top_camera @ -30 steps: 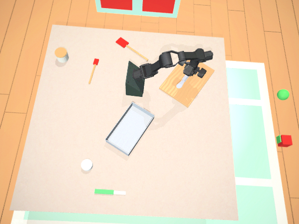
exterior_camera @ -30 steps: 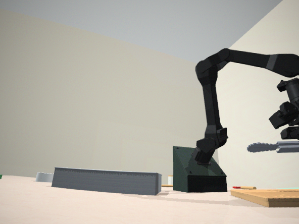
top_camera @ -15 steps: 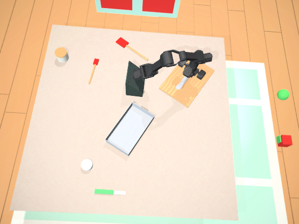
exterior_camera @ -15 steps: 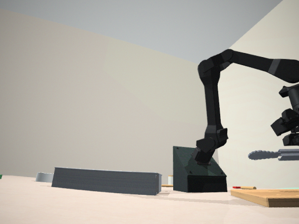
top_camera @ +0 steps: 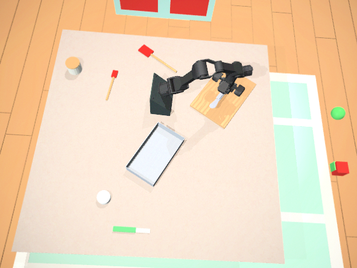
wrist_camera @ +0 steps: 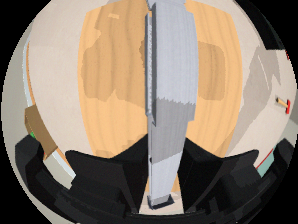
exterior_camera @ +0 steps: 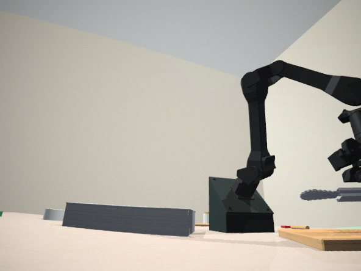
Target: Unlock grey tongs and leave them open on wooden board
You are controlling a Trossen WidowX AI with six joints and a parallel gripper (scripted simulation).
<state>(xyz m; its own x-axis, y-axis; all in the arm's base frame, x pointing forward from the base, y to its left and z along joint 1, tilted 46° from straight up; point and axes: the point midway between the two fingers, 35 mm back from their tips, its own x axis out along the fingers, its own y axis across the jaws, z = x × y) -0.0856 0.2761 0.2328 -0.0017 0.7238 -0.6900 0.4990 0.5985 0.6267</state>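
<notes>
The wooden board is 40 mm below my gripper tip. The rest, counted from my gripper tip: roasting tin (420 mm ahead, 350 mm to the right, 20 mm below); then lidded jar (890 mm to the right, 50 mm behind, 10 mm below); then white disc (680 mm ahead, 580 mm to the right, 30 mm below).
</notes>
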